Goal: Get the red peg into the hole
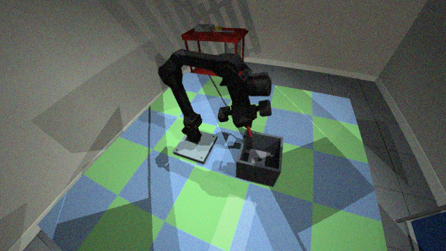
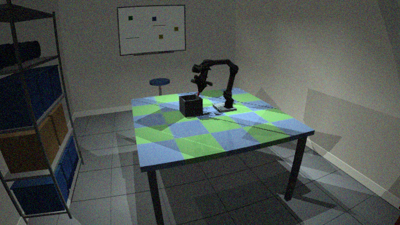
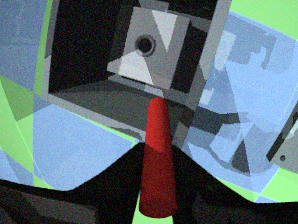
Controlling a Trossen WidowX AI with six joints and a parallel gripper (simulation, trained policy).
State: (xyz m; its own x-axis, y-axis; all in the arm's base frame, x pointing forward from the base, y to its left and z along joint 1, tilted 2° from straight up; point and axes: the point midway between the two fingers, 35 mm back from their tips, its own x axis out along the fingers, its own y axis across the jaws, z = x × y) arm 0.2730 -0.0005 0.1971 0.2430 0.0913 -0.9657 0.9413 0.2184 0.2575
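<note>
Right now the plate is 140 mm below my gripper tip, 70 mm ahead of it and 50 mm to the right of it. Also, from my gripper tip: red peg (10 mm to the right).
</note>
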